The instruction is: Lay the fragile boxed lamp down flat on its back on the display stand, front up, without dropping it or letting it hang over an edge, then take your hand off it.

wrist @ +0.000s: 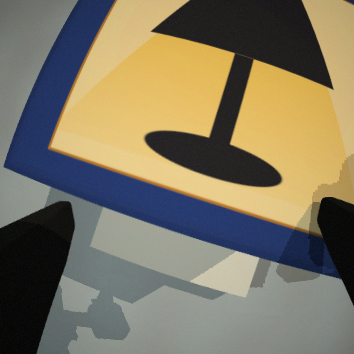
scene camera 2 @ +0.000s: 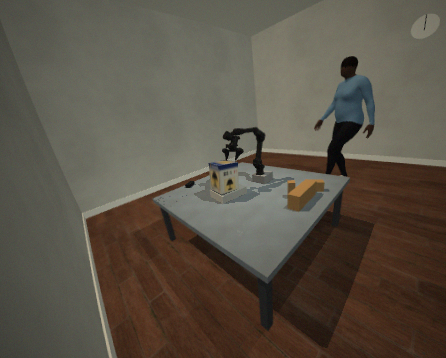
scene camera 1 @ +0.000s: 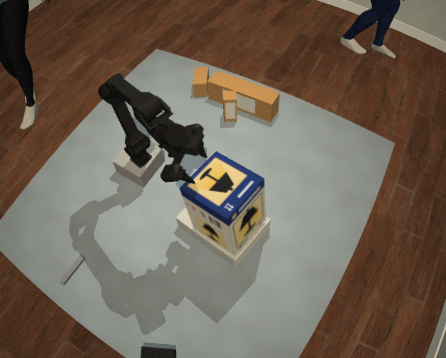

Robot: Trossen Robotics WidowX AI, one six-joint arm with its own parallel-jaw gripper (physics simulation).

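Seen in the pictures: gripper, fingertip midpoint: (wrist: 200, 213) (scene camera 2: 230, 160) (scene camera 1: 199, 170); arm's base, link origin: (scene camera 2: 260, 173) (scene camera 1: 141, 158).
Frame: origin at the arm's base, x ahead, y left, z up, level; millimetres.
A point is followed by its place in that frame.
Observation:
The boxed lamp (scene camera 1: 225, 216) @(x 482, y -66, z 226 mm) (scene camera 2: 224, 179) @(x 460, y 93, z 110 mm) (wrist: 292, 112) @(x 371, y -16, z 216 mm) rests on the pale display stand (scene camera 1: 186, 223) @(x 312, y -79, z -15 mm) (scene camera 2: 231, 196) @(x 426, y 108, z -45 mm) (wrist: 140, 245) @(x 285, y 47, z -15 mm). Its blue-bordered face with a large lamp picture is turned up, and smaller lamp pictures show on its sides. The stand's rim shows along the two sides nearest scene camera 1; the far sides are hidden there. My gripper (scene camera 1: 199, 169) @(x 324, y 5, z 216 mm) (scene camera 2: 232, 159) @(x 324, y 5, z 216 mm) (wrist: 200, 213) @(x 324, y 5, z 216 mm) is open and empty, pointing down above the box's edge on the arm's side. The fingertips look close to the top face; whether one touches it I cannot tell.
Orange boxes (scene camera 1: 245, 95) @(x 115, y 474, z 28 mm) (scene camera 2: 303, 194) @(x 154, y 565, z 23 mm) lie near the table's edge, away from the stand. A thin grey bar (scene camera 1: 72, 270) @(x 104, y -493, z -65 mm) and a dark object (scene camera 1: 158, 351) @(x 546, y -477, z -43 mm) are on other parts of the table (scene camera 1: 320, 200) @(x 600, y 318, z -77 mm) (scene camera 2: 240, 230) @(x 615, y 464, z -77 mm). People stand beyond the table.

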